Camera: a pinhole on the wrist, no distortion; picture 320 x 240 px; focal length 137.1 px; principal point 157.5 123.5 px. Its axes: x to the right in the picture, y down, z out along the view. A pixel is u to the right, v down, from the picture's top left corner.
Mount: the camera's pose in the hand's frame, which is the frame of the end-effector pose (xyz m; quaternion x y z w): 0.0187 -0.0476 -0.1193 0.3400 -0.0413 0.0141 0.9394
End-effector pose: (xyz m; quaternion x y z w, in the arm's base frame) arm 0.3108 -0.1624 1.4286 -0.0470 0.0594 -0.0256 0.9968
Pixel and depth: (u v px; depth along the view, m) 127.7 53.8 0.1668
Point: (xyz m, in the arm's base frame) 0.2710 -0.3837 1.4043
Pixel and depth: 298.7 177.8 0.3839
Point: 0.7147 -0.3321 1.7043
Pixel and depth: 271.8 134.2 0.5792
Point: 0.7951 -0.5346 1.8031
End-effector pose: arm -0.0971 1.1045 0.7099 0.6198 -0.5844 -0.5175 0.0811
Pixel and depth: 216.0 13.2 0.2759
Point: 0.1566 1.1001 0.3784
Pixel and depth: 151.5 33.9 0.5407
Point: 0.2843 1.3585 0.2227
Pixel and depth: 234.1 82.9 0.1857
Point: 0.0144 1.0755 0.5026
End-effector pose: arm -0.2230 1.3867 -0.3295 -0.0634 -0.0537 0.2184 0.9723
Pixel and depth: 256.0 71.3 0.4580
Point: 0.2479 1.1157 -0.0881
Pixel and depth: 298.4 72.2 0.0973
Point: -0.0553 1.3061 -0.3590
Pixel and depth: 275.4 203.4 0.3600
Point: 0.0458 1.4389 0.0227
